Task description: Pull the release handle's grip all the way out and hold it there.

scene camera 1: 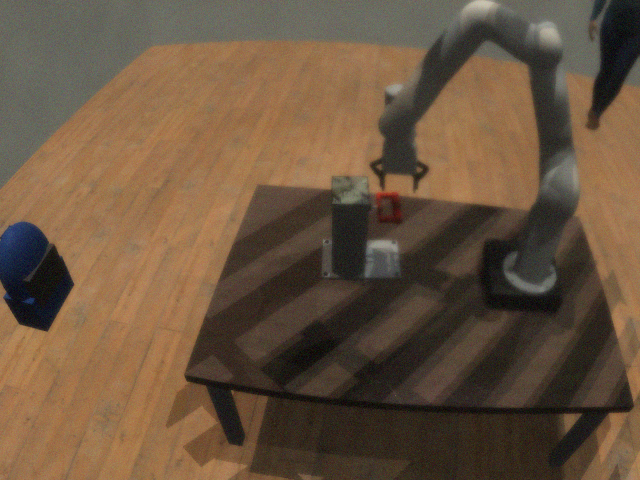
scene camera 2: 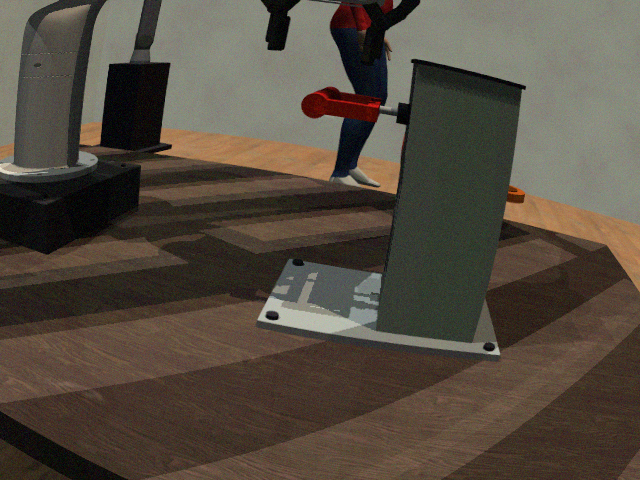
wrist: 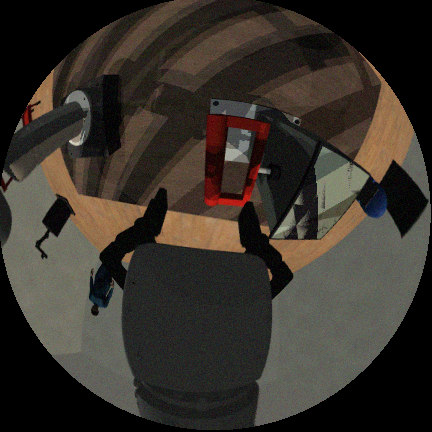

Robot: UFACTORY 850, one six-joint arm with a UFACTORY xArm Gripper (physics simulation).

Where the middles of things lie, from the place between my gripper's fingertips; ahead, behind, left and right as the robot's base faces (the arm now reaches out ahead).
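Metal base plate (scene camera 2: 312,300): 9 cm ahead of my hand, 5 cm to the left of it and 25 cm below it.
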